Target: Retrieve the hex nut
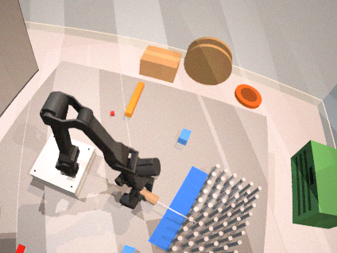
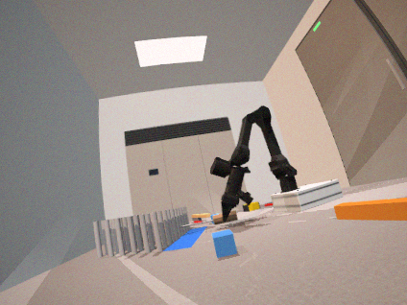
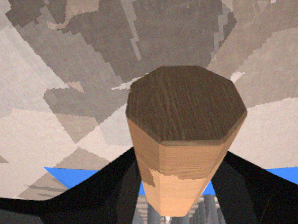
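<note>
My gripper tip is now 140 mm short of the blue taped strip, 10 mm to the left of it and 30 mm above it. The rest, counted from my gripper tip: red cube: 240 mm behind, 380 mm to the left, 20 mm below; orange bar: 150 mm behind, 490 mm to the left, 10 mm below.
</note>
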